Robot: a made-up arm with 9 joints. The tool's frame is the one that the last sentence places.
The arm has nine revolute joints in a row. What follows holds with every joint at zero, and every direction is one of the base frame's.
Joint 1 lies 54 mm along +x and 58 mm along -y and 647 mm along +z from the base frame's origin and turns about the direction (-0.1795, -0.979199, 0.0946).
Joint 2 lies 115 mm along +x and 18 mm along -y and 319 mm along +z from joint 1 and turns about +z.
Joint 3 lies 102 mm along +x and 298 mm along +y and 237 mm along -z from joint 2 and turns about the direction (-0.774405, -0.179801, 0.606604).
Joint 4 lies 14 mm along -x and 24 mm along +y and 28 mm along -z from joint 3 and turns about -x.
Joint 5 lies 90 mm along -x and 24 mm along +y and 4 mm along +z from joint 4 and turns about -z.
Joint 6 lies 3 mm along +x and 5 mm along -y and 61 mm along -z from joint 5 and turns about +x.
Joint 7 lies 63 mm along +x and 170 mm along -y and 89 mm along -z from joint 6 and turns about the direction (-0.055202, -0.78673, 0.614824).
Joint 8 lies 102 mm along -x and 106 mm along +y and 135 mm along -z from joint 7 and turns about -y.
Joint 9 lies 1 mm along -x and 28 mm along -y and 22 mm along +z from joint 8 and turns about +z.
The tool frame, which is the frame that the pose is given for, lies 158 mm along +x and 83 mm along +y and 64 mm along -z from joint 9; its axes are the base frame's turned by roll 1.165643, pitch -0.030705 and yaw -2.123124 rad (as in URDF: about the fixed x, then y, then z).
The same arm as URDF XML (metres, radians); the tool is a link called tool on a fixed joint. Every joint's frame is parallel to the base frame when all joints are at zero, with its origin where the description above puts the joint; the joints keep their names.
<robot name="arm">
  <link name="base"/>
  <link name="link1"/>
  <link name="link2"/>
  <link name="link3"/>
  <link name="link4"/>
  <link name="link5"/>
  <link name="link6"/>
  <link name="link7"/>
  <link name="link8"/>
  <link name="link9"/>
  <link name="tool"/>
  <joint name="joint 1" type="continuous">
    <parent link="base"/>
    <child link="link1"/>
    <origin xyz="0.054 -0.058 0.647"/>
    <axis xyz="-0.1795 -0.979199 0.0946"/>
  </joint>
  <joint name="joint 2" type="continuous">
    <parent link="link1"/>
    <child link="link2"/>
    <origin xyz="0.115 -0.018 0.319"/>
    <axis xyz="0 0 1"/>
  </joint>
  <joint name="joint 3" type="continuous">
    <parent link="link2"/>
    <child link="link3"/>
    <origin xyz="0.102 0.298 -0.237"/>
    <axis xyz="-0.774405 -0.179801 0.606604"/>
  </joint>
  <joint name="joint 4" type="continuous">
    <parent link="link3"/>
    <child link="link4"/>
    <origin xyz="-0.014 0.024 -0.028"/>
    <axis xyz="-1 0 0"/>
  </joint>
  <joint name="joint 5" type="continuous">
    <parent link="link4"/>
    <child link="link5"/>
    <origin xyz="-0.09 0.024 0.004"/>
    <axis xyz="0 0 -1"/>
  </joint>
  <joint name="joint 6" type="continuous">
    <parent link="link5"/>
    <child link="link6"/>
    <origin xyz="0.003 -0.005 -0.061"/>
    <axis xyz="1 0 0"/>
  </joint>
  <joint name="joint 7" type="continuous">
    <parent link="link6"/>
    <child link="link7"/>
    <origin xyz="0.063 -0.17 -0.089"/>
    <axis xyz="-0.055202 -0.78673 0.614824"/>
  </joint>
  <joint name="joint 8" type="continuous">
    <parent link="link7"/>
    <child link="link8"/>
    <origin xyz="-0.102 0.106 -0.135"/>
    <axis xyz="0 -1 0"/>
  </joint>
  <joint name="joint 9" type="continuous">
    <parent link="link8"/>
    <child link="link9"/>
    <origin xyz="-0.001 -0.028 0.022"/>
    <axis xyz="0 0 1"/>
  </joint>
  <joint name="tool_joint" type="fixed">
    <parent link="link9"/>
    <child link="tool"/>
    <origin xyz="0.158 0.083 -0.064" rpy="1.1656 -0.0307 -2.1231"/>
  </joint>
</robot>

